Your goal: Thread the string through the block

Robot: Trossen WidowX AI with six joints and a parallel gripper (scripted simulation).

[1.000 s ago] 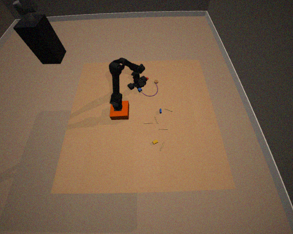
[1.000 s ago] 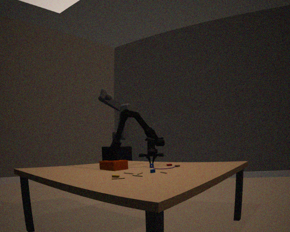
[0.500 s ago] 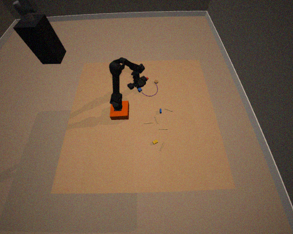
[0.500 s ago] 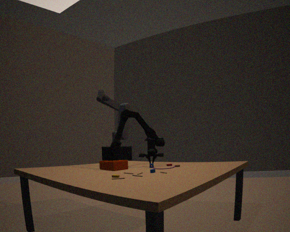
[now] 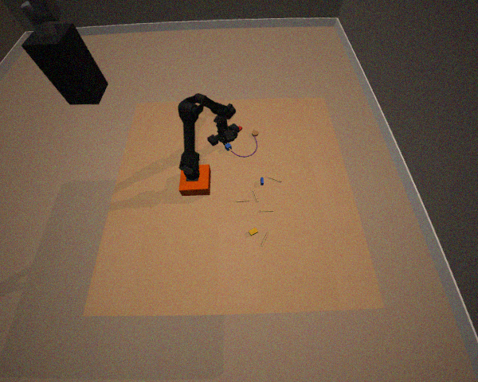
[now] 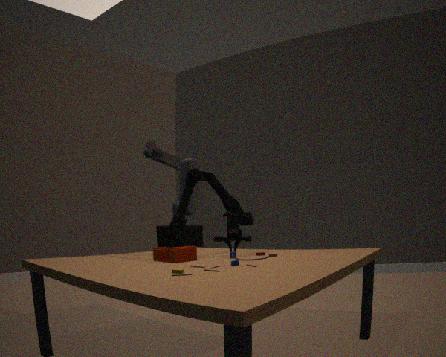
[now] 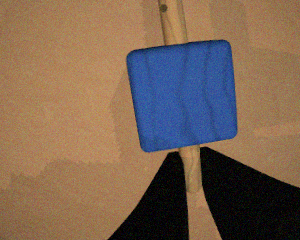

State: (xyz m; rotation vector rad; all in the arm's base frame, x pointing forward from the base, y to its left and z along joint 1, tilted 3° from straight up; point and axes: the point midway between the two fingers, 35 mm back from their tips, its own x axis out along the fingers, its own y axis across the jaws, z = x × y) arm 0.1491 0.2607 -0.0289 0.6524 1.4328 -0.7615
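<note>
My gripper tip is 80 mm short of the red piece and 130 mm to the right of it. Also, from my gripper tip: thin wooden stick 30 mm ahead, 30 mm to the right, 10 mm above; then yellow piece 170 mm ahead, 530 mm to the right; then round wooden button 180 mm ahead, 90 mm to the left.
</note>
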